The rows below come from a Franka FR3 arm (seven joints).
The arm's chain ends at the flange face. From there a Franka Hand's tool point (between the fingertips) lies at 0.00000 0.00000 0.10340 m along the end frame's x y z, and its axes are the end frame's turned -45 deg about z.
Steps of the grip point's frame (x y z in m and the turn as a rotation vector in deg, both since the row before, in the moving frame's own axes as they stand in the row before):
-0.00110, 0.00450, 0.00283, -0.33, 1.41, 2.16
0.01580, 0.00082, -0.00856, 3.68, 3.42, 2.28
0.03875, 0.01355, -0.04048, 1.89, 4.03, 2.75
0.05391, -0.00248, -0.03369, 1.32, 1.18, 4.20
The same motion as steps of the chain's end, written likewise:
0.00016, 0.00530, 0.00286, 0.76, 1.23, 2.16
0.01190, -0.00154, -0.00816, 5.02, -0.18, 2.28
0.03407, -0.01034, -0.04017, 4.19, 1.51, 2.75
0.03643, -0.03668, -0.03364, 1.77, -0.10, 4.20

